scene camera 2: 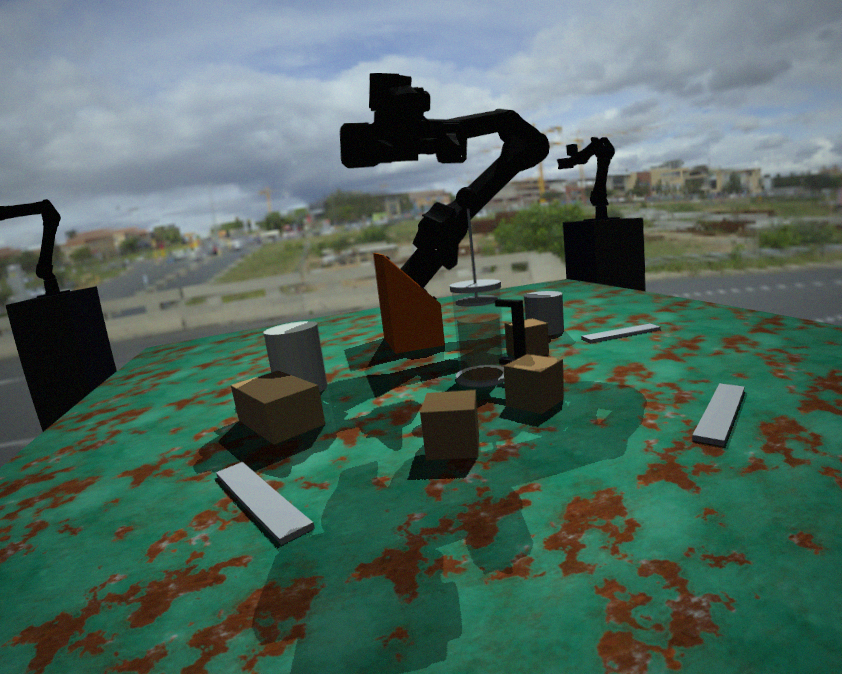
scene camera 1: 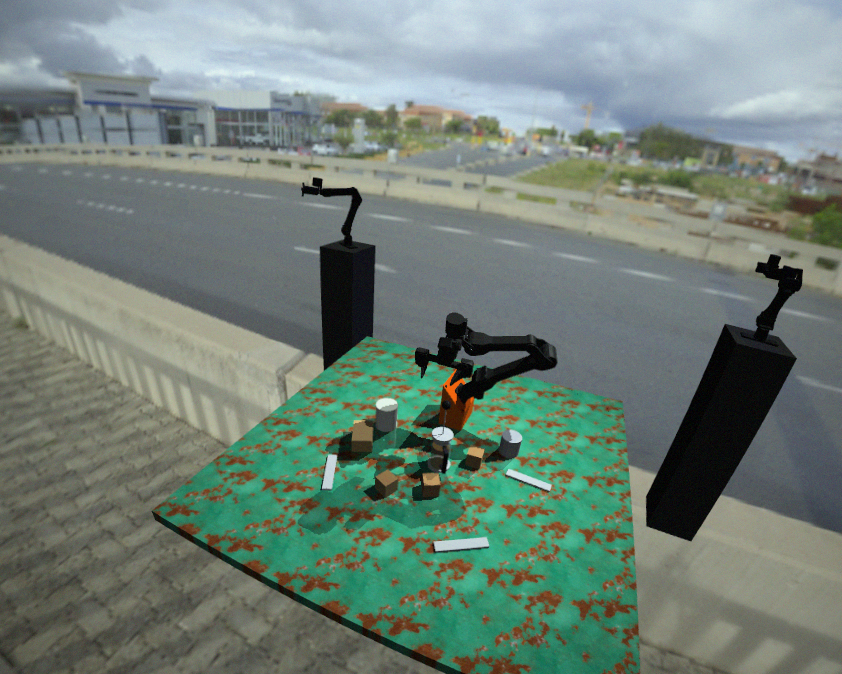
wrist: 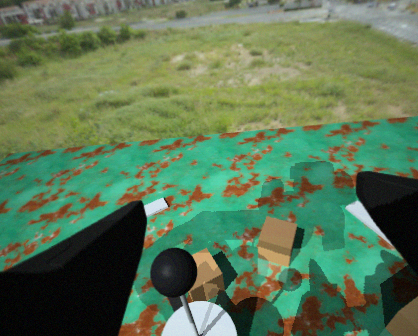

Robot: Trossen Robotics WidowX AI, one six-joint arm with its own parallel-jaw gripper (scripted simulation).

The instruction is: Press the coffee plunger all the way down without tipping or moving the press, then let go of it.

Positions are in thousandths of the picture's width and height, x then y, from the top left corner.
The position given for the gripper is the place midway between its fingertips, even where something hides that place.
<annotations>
The gripper shows in scene camera 2 (507,222), in scene camera 1 (517,566) and in the wrist view (597,585).
</annotations>
